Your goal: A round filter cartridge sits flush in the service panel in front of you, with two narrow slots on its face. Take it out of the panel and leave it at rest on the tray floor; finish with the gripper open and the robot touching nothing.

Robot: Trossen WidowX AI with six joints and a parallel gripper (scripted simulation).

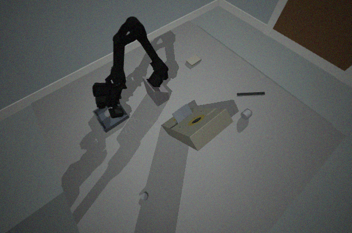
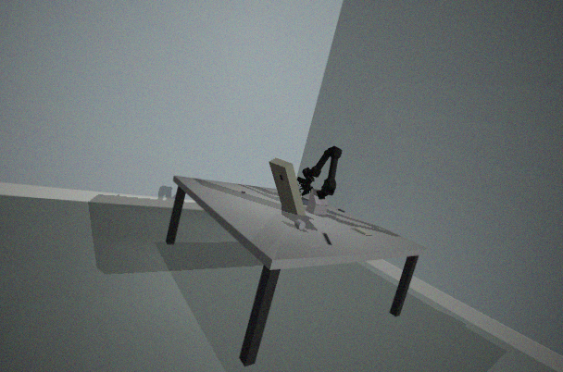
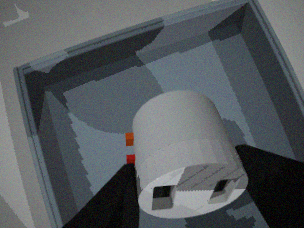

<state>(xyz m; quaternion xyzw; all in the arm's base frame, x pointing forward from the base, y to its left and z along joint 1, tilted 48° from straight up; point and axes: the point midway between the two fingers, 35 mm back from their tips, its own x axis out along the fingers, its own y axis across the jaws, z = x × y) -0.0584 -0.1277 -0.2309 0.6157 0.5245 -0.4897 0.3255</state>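
My gripper tip is now right at the round filter cartridge. The rest, counted from my gripper tip: tray (4 cm below); then beige service panel (38 cm ahead, 25 cm to the left, 11 cm above); then grey cylinder (46 cm ahead, 11 cm to the right, 4 cm below).
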